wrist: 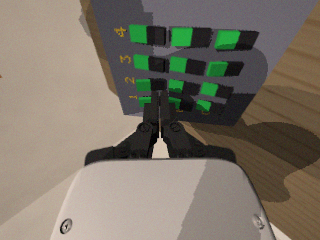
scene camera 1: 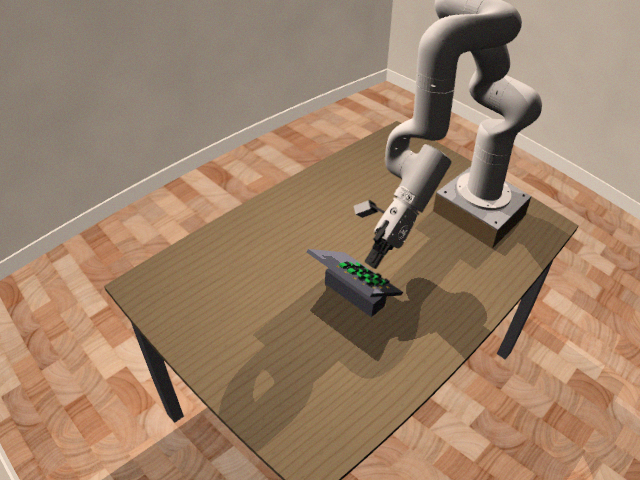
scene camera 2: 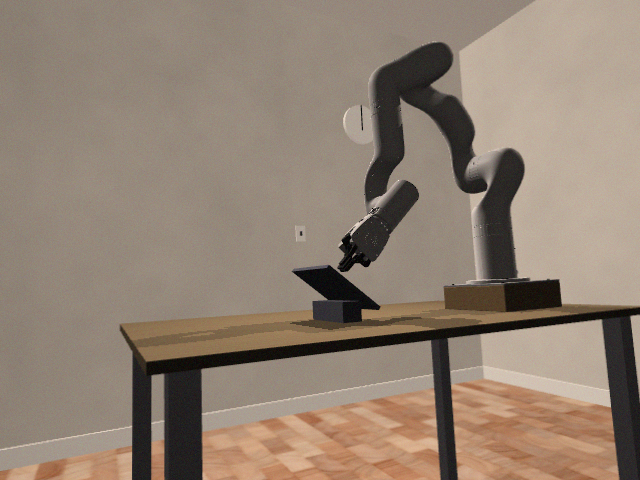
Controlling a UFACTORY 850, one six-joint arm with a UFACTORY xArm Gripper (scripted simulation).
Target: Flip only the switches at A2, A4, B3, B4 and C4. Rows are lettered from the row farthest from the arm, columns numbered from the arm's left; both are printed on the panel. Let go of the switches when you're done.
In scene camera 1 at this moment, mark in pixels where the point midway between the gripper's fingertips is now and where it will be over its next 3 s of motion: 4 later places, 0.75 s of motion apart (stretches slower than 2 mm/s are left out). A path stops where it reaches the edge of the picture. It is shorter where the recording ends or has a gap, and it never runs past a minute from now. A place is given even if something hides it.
My gripper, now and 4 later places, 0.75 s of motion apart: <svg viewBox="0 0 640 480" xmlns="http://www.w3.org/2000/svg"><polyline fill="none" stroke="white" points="369,265 354,254 349,260 348,263 350,260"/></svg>
